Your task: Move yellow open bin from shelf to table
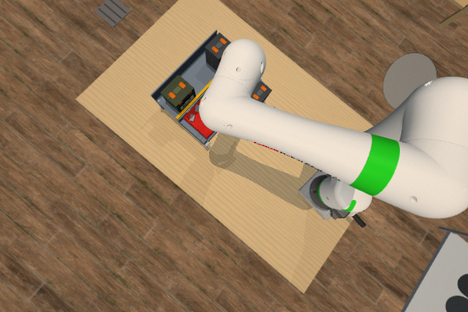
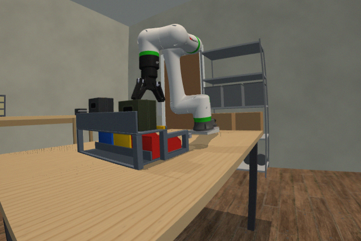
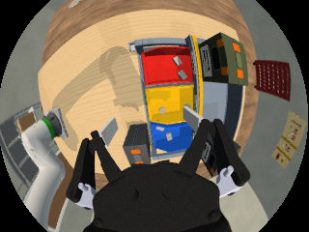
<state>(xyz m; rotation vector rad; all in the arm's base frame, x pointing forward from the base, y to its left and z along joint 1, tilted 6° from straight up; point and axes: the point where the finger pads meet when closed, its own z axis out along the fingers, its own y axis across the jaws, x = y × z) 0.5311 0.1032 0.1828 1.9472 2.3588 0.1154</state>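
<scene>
Now: the yellow open bin 11 cm below my hand, 8 cm ahead of it and 1 cm to the left of it. From my hand the other things lie so: red bin: 12 cm to the left, 11 cm below, 6 cm ahead; then blue bin: 11 cm below, 10 cm to the right, 10 cm ahead; then black box: 19 cm ahead, 9 cm to the right, 1 cm above.
</scene>
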